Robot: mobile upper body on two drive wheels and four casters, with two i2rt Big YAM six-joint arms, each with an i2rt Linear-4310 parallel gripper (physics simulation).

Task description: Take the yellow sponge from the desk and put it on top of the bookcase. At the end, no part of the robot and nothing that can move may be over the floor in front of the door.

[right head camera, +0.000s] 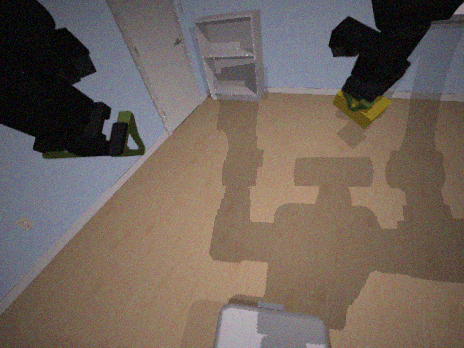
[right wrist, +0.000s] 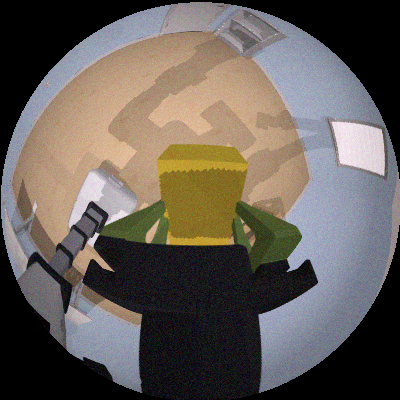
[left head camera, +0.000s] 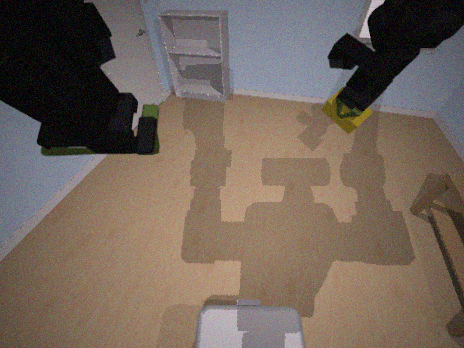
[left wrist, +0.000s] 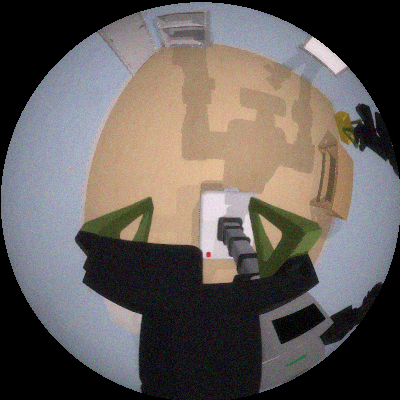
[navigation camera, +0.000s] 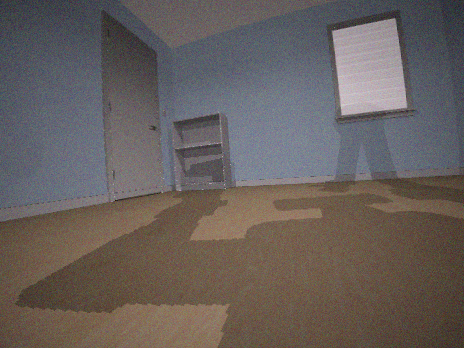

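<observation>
The yellow sponge is held in the air by my right gripper, which is shut on it. My left gripper is open with its green fingers wide apart and nothing between them. The grey bookcase stands against the far wall, in the corner just right of the door. Both grippers are well short of it. Its shelves show no objects. The desk is not clearly seen.
A wooden table stands to the right; part of it shows at the right edge of the left head camera. A window is in the far wall, right of the bookcase. My white base shows below, and the robot's shadow crosses the floor.
</observation>
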